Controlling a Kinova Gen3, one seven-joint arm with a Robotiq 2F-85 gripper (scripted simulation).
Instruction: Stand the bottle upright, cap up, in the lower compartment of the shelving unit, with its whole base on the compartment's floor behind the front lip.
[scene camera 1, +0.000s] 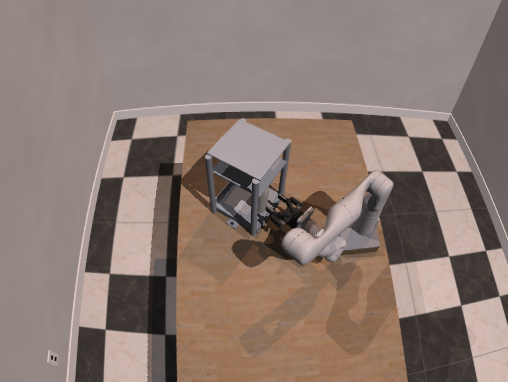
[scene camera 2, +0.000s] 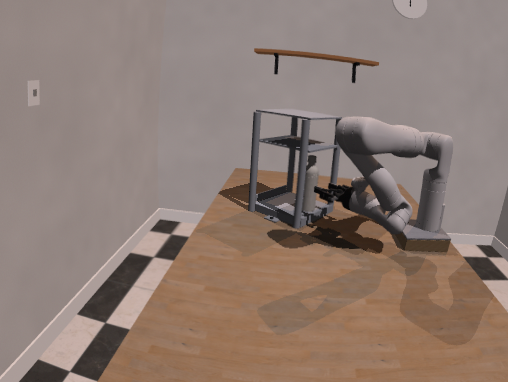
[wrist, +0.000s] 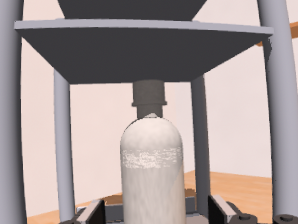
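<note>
There's a shelving unit (scene camera 1: 249, 156) here. You get the same shelving unit (scene camera 2: 280, 203) again, and the unit (wrist: 84, 49) shows there too.
</note>
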